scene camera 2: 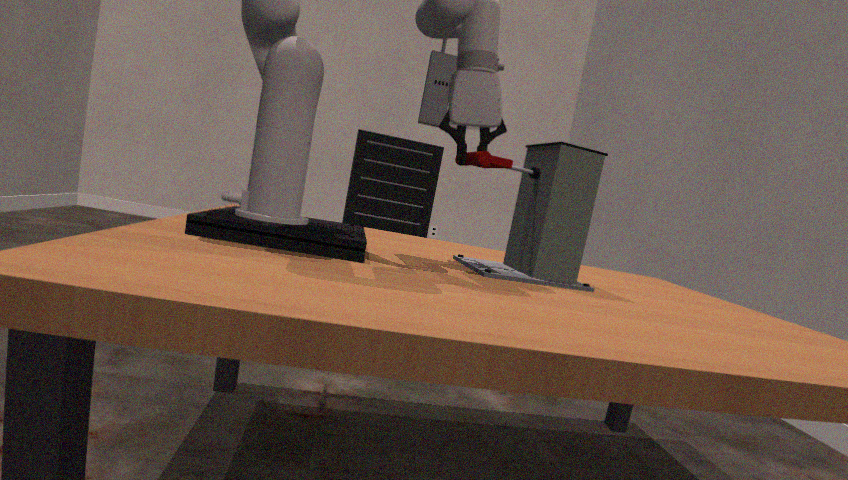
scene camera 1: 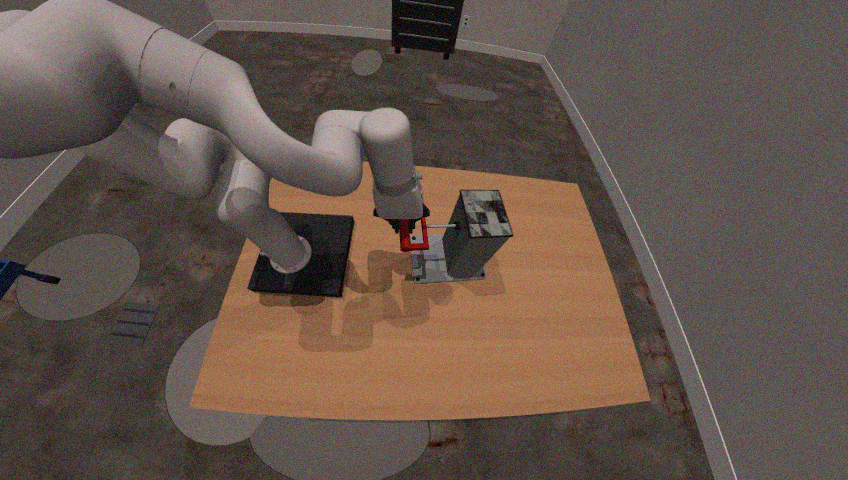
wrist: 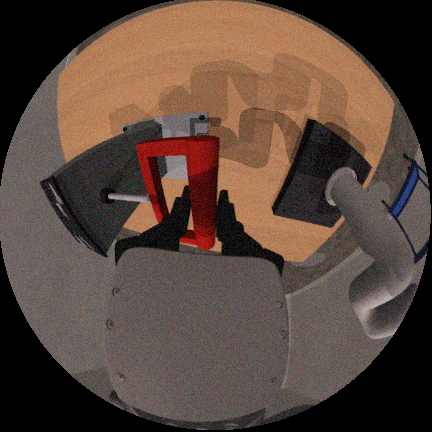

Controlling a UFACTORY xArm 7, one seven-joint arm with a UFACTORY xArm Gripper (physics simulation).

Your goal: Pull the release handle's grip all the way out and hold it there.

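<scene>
The release handle's red grip (scene camera 1: 424, 234) (scene camera 2: 490, 160) (wrist: 202, 200) is an open frame with a thick round outer bar. A thin pale rod (scene camera 1: 441, 226) (scene camera 2: 522, 170) (wrist: 129, 198) joins it to the tall grey-green housing (scene camera 1: 467, 249) (scene camera 2: 541, 226) (wrist: 115, 165), and a length of the rod shows outside the housing. My gripper (scene camera 1: 403, 228) (scene camera 2: 471, 155) (wrist: 204, 198) points down and is shut on the grip's outer bar, one black finger on each side of it. In the wrist view one finger reaches through the frame's opening. The grip's far end is partly hidden by the gripper in scene camera 1.
The housing stands on a grey base plate (scene camera 1: 434, 277) (scene camera 2: 499, 270) (wrist: 175, 125) on the wooden table (scene camera 1: 416, 368) (scene camera 2: 357, 297). The arm's black mounting block (scene camera 1: 327, 255) (scene camera 2: 273, 237) (wrist: 305, 175) is on the side opposite the housing. A dark drawer cabinet (scene camera 1: 425, 26) (scene camera 2: 392, 184) stands by the wall.
</scene>
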